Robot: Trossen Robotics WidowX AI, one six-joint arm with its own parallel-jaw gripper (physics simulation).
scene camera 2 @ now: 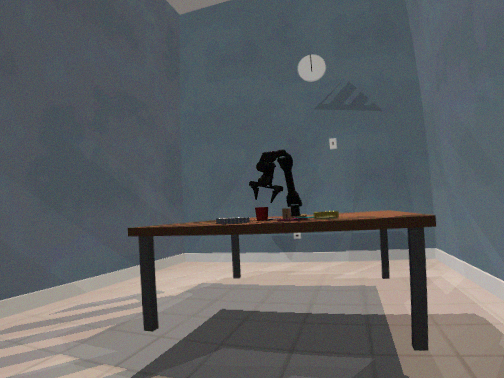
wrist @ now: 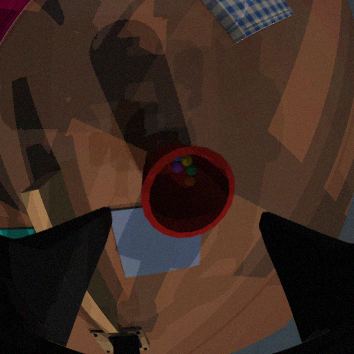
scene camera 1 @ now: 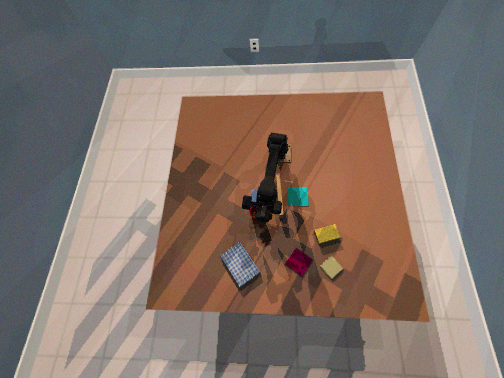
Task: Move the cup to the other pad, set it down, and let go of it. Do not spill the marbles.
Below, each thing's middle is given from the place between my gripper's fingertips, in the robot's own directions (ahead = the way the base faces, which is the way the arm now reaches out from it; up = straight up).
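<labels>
Thin wooden bar (wrist: 46,200): my hand 11 cm to the right of it, 10 cm past it, 8 cm above it.
</labels>
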